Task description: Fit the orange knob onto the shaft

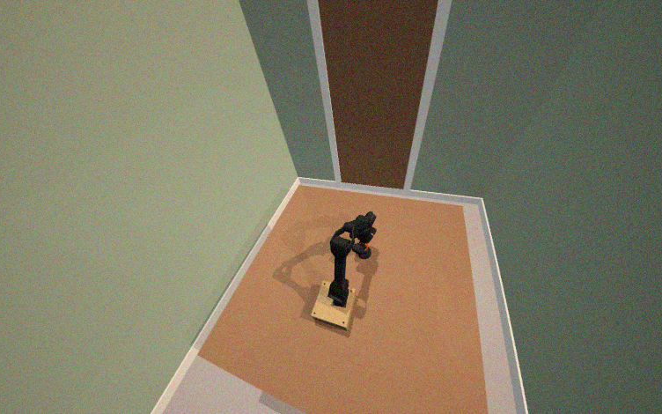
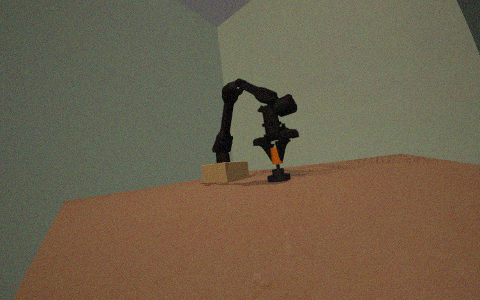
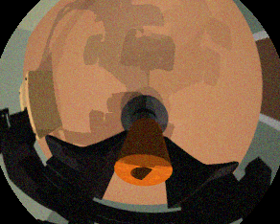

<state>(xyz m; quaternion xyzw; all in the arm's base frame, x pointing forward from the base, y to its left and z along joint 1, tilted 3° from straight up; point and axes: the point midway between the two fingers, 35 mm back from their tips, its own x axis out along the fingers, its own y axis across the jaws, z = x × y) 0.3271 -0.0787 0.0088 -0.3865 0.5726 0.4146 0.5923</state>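
My gripper tip is 4 cm above the round pedestal. Also, from my gripper tip: orange knob: 2 cm above.
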